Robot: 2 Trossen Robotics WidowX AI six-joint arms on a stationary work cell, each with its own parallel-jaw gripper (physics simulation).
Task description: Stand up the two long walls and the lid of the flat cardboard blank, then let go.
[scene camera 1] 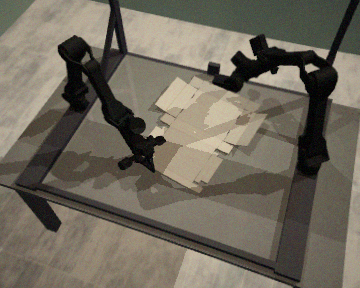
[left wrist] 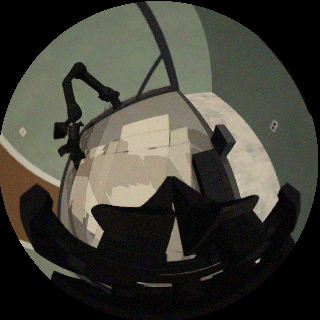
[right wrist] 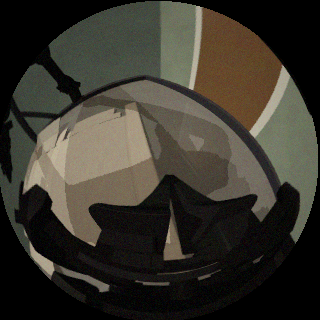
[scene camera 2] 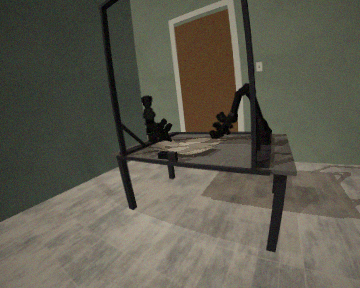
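The cardboard blank lies open and looks flat on the table, its panels and flaps spread out; no wall or lid is seen upright. My left gripper is shut and empty, low by the blank's far edge in scene camera 1; its fingertips are hard to pick out there. My right gripper is shut and empty, low beside the blank's lower-left edge in scene camera 1. The fingers hide part of the blank in both wrist views. Contact with the cardboard cannot be told.
A small dark block is at the table's far edge in scene camera 1, close to the left gripper. Dark frame posts rise from the table. Arm shadows cross the blank and table.
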